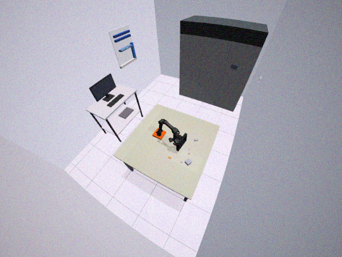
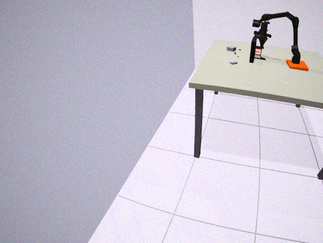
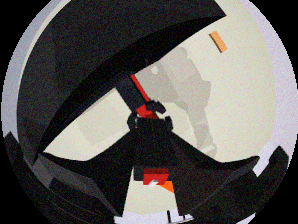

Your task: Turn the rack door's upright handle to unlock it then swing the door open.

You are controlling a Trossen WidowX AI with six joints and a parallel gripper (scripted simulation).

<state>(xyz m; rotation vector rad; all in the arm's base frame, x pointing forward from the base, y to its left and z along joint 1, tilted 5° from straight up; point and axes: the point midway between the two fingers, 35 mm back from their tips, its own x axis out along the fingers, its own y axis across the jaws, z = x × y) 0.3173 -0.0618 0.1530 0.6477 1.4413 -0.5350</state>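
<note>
The red handle lies 2 cm below my gripper tip. The rest, counted from my gripper tip: small orange block 1 cm ahead, 22 cm to the right, 12 cm below.
</note>
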